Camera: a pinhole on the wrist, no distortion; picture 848 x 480 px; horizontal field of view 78.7 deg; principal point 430.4 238.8 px. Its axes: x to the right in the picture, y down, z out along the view. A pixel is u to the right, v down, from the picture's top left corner.
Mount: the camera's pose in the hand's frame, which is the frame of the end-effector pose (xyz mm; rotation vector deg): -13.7 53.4 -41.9 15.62 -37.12 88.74
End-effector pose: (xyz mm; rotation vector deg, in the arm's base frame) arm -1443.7 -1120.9 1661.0 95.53 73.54 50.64
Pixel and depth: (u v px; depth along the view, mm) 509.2 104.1 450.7
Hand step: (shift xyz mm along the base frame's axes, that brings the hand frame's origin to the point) 290.2 -58.7 -285.9
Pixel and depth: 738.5 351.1 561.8
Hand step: 449.7 -390.4 -215.7
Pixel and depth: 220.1 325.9 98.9
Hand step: -13.0 -43.5 -38.0
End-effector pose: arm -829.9 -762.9 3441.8 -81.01 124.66 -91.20
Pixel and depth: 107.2 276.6 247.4
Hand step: 206.4 -5.1 107.3
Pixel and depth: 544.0 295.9 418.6
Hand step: 334.8 -125.1 -137.6
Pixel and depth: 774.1 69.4 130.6
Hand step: 39.7 -77.0 -99.2
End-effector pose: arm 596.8 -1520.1 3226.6 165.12 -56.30 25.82
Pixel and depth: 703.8 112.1 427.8
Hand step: 93.2 -56.1 -437.9
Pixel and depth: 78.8 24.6 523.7
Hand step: 479.1 320.6 -173.4
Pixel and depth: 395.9 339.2 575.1
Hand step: 90.6 315.7 -419.5
